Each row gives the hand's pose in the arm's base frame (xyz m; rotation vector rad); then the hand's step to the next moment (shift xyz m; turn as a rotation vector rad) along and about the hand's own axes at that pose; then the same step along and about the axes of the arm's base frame.
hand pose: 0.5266 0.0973 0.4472 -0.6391 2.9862 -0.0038
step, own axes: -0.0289 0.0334 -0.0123 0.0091 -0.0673 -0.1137
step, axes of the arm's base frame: 0.0116 0.0421 0.0140 0.0094 -0.0669 0.1139
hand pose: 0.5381 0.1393 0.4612 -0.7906 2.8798 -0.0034
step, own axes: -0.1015 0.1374 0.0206 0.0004 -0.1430 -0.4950
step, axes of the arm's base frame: 0.0195 0.1706 -0.0112 -0.0019 -0.1425 0.4952
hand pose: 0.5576 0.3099 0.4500 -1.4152 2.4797 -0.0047
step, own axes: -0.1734 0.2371 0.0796 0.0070 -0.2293 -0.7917
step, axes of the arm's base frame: -0.0973 0.2802 -0.0680 -0.0056 -0.2335 0.7905
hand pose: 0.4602 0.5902 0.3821 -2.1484 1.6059 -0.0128
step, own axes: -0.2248 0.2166 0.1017 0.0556 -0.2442 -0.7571
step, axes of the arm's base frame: -0.2408 0.1935 -0.1112 0.0329 -0.2625 0.7523
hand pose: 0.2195 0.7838 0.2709 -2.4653 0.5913 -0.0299
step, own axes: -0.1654 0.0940 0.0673 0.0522 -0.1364 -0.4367
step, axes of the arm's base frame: -0.1768 0.0385 -0.0893 0.0353 -0.1631 0.4292
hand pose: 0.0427 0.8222 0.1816 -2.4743 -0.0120 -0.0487
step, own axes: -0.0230 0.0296 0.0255 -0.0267 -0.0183 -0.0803
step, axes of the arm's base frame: -0.0215 -0.0074 -0.0392 -0.0296 -0.0352 0.0733
